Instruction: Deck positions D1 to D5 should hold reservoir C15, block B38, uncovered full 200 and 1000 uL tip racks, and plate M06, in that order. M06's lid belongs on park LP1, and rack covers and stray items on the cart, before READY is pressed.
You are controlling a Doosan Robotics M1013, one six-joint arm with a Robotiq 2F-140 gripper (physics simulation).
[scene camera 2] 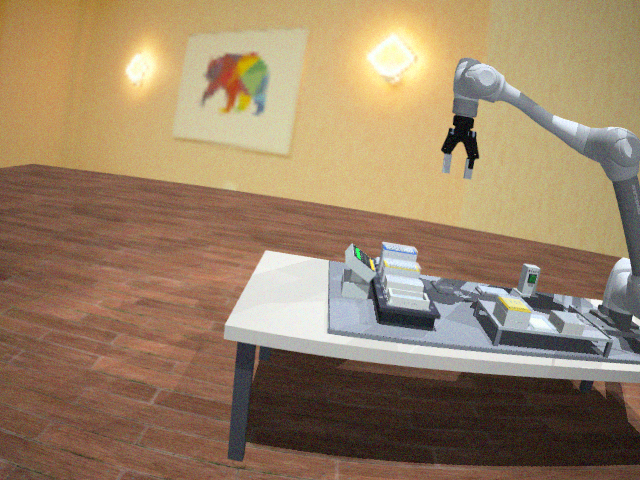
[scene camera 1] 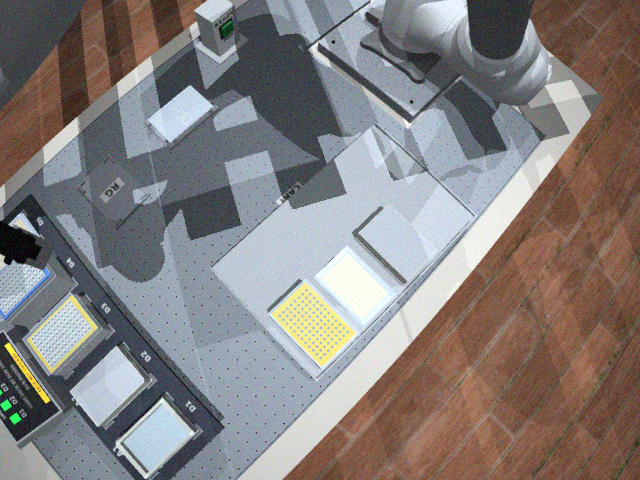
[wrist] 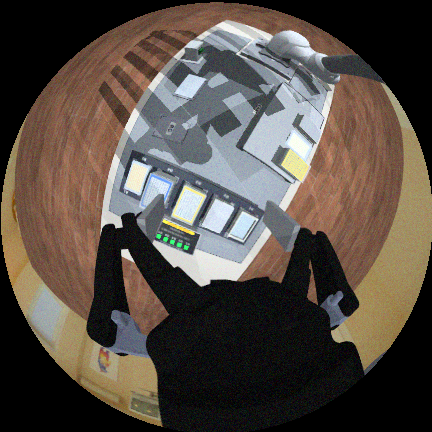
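Seen in the pictures: gripper, between the fingertips: (scene camera 2: 456, 175) (wrist: 216, 207); arm's base, origin of its link: (scene camera 2: 613, 320) (scene camera 1: 408, 44) (wrist: 276, 53).
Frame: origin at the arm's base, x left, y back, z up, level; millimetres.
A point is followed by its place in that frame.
My gripper (scene camera 2: 456, 174) {z 451, x -50, y -858 mm} (wrist: 216, 207) {z 451, x -50, y -858 mm} is open and empty, high above the deck. Reservoir C15 (scene camera 1: 157, 436) {z 56, x 172, y -1009 mm} (scene camera 2: 408, 299) {z 68, x 213, y -1021 mm} (wrist: 243, 225) {z 55, x 179, y -1009 mm}, pale blue, sits at D1. Block B38 (scene camera 1: 110, 384) {z 82, x 52, y -993 mm} (wrist: 218, 215) {z 82, x 51, y -995 mm}, grey-white, sits at D2. A yellow-rimmed tip rack (scene camera 1: 63, 333) {z 111, x -68, y -983 mm} (wrist: 189, 204) {z 111, x -70, y -982 mm} is at D3 and a blue-rimmed rack (scene camera 1: 20, 289) {z 144, x -174, y -979 mm} (wrist: 156, 190) {z 144, x -194, y -962 mm} at D4, both with tips showing. A cream plate (wrist: 137, 177) {z 54, x -312, y -964 mm} is at D5, partly hidden in scene view 1. Park LP1 (scene camera 1: 180, 113) {z 0, x -274, y -503 mm} (wrist: 190, 86) {z 0, x -270, y -511 mm} looks pale, its label faint; a clear lid on it is hard to tell.
The cart (scene camera 1: 268, 248) {z 42, x 96, y -614 mm} (wrist: 265, 130) {z 42, x 97, y -596 mm} holds a yellow rack (scene camera 1: 312, 322) {z 113, x 251, y -674 mm} (scene camera 2: 514, 303) {z 113, x 278, y -688 mm}, a cream-topped plate (scene camera 1: 354, 284) {z 59, x 263, y -567 mm} and a grey box-like piece (scene camera 1: 395, 242) {z 84, x 274, y -464 mm} (scene camera 2: 567, 321) {z 83, x 321, y -488 mm}. The READY button (scene camera 1: 227, 28) {z 68, x -318, y -295 mm} (scene camera 2: 532, 279) {z 60, x -316, y -295 mm} stands at the back edge. A panel (scene camera 2: 360, 260) {z 117, x -3, y -1152 mm} (wrist: 177, 236) {z 106, x -74, y -1127 mm} shows several green lamps.
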